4 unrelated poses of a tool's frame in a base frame.
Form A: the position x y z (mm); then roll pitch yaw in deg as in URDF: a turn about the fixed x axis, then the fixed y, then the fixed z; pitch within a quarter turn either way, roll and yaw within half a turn.
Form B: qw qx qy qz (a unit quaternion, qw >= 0); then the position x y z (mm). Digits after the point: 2 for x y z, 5 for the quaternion.
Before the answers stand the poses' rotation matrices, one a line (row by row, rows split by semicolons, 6 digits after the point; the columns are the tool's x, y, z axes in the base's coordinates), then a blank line. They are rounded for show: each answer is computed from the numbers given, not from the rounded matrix.
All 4 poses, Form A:
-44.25, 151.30, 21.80, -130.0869, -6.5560, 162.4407
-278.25, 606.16, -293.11, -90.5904, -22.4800, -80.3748
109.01, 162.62, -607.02, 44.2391, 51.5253, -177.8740
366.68, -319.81, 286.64, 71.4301, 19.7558, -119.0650
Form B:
-0.947171 0.110994 -0.300912; 0.299720 0.640297 -0.707239; 0.114174 -0.760066 -0.639738
0.154497 0.053769 0.986529; -0.911005 -0.378681 0.163309; 0.382361 -0.923964 -0.009521
-0.621741 -0.519228 -0.586379; -0.023081 -0.736203 0.676367; -0.782883 0.434059 0.445743
-0.457208 0.122700 -0.880855; -0.822623 -0.434773 0.366421; -0.338012 0.892142 0.299717

0.11553, -0.11431, -0.89822, 0.40839, -44.25, 151.30, 21.80
0.43769, -0.62103, 0.34509, -0.55106, -278.25, 606.16, -293.11
0.14815, -0.40888, 0.33158, 0.83721, 109.01, 162.62, -607.02
0.31927, 0.41166, -0.42506, -0.74022, 366.68, -319.81, 286.64

